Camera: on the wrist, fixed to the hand. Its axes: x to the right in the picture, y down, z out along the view.
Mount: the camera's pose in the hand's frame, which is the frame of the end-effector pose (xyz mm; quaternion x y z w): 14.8 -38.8 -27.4 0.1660 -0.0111 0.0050 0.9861
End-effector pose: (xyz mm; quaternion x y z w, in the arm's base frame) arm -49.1 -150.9 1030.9 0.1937 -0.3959 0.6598 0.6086
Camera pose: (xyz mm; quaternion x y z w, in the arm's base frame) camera -8.5 -122.6 1036.2 0.2974 -0.2886 0.7172 0.5603
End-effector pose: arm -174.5 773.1 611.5 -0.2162 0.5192 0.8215 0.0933
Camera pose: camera -165.9 764.8 563.2 -0.1860 0.6484 0.7268 0.1295
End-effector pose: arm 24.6 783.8 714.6 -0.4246 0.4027 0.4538 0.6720
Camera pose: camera 61.2 753.3 700.2 -0.3001 0.4671 0.3887 0.7353
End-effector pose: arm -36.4 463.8 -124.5 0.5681 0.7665 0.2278 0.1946
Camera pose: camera -86.1 464.8 -124.7 0.5988 0.7886 0.0921 0.1050
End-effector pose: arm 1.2 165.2 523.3 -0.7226 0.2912 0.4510 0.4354
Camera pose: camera 49.9 157.9 530.0 -0.6338 0.3608 0.4066 0.5503
